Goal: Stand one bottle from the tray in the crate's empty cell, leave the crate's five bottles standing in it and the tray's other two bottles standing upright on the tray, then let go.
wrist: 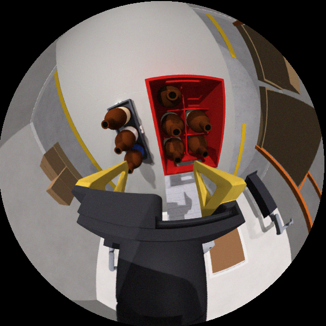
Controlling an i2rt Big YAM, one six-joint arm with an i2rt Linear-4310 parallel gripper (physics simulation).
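The red crate (217, 110) stands ahead of my gripper. It holds five upright brown bottles: one at far left (171, 95), a middle pair (172, 123) (198, 121) and a near pair (174, 149) (198, 146). Its far-right cell (201, 96) is empty. The dark tray (133, 109) lies left of the crate, with three brown bottles standing in a row: a cream-labelled one (117, 118), a white-labelled one (126, 139) and a blue-labelled one (133, 159) nearest me. My gripper (160, 164) is wide open and empty; its left yellow fingertip shows close beside the blue-labelled bottle in the picture.
A pale ribbed block (179, 194) shows between the fingers, below the crate. A black device (261, 194) with a grey bracket is at the right. Cardboard boxes (64, 186) are at the left. Large dark boxes (287, 135) and an orange rail (288, 176) are at the far right.
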